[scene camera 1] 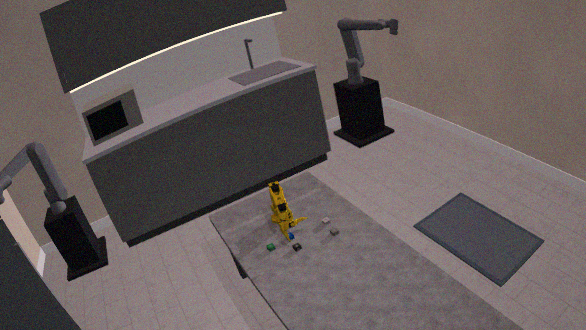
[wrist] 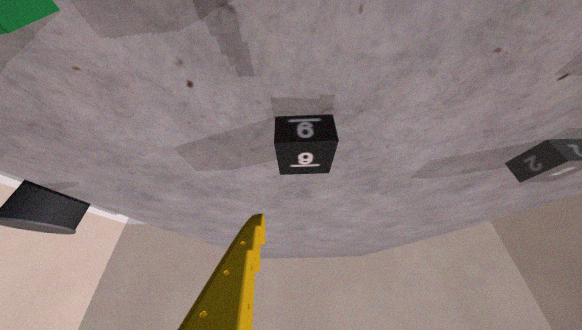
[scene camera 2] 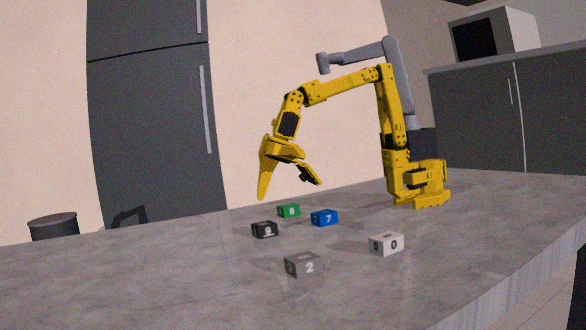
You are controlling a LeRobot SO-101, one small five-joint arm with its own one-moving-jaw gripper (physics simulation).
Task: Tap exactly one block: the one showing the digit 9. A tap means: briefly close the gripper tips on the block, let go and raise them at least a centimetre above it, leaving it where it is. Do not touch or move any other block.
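The black block shows an underlined 9 and sits flat on the grey table. My gripper is fully open and empty. In the wrist view one notched jaw shows, and the moving jaw is out of the picture. In scene camera 2 the fixed jaw's tip hangs in the air above the black block, with a clear gap between them. The jaws touch no block.
A blue block 7 sits nearer the arm's base. A green block 8, a white block 0 and a grey block 2 stand apart on the table.
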